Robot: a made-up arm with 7 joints.
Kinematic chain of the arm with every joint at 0, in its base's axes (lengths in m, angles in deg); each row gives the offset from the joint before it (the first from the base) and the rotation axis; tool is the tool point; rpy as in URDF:
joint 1: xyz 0 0 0.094 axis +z
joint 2: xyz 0 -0.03 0.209 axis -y
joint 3: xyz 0 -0.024 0.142 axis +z
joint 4: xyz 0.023 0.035 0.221 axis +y
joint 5: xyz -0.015 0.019 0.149 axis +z
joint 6: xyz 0 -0.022 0.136 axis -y
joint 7: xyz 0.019 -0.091 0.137 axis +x
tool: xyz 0 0 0 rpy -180 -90 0
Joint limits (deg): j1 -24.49..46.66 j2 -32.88..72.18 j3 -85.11..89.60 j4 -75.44..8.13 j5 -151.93..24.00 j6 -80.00..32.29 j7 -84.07..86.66
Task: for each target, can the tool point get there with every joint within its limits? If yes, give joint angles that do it. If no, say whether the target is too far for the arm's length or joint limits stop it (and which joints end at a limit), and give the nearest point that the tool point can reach.
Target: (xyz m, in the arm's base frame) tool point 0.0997 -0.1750 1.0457
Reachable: yes | joints -4.79 -10.92 33.18 -17.10 -21.94 -23.89 9.45
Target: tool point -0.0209 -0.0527 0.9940
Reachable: yes | joints -1.58 -24.56 -14.11 -46.18 -37.91 -18.99 41.24
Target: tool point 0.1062 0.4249 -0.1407
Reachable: no: joint limits stop it (at a limit: joint 1, joint 2, joint 4) | nearest point -0.2235 0.3463 0.1468 | short by 0.444 m
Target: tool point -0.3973 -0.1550 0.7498
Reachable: yes | joints 29.73 6.32 -24.35 -63.15 -39.31 -0.71 -65.06
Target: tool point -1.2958 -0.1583 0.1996
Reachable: no: too far | nearest point -0.7832 -0.0957 0.3307 | short by 0.533 m
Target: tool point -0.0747 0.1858 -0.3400
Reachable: no: joint limits stop it (at a limit: joint 1, joint 2, joint 4) | nearest point -0.3276 0.2073 0.0431 | short by 0.460 m
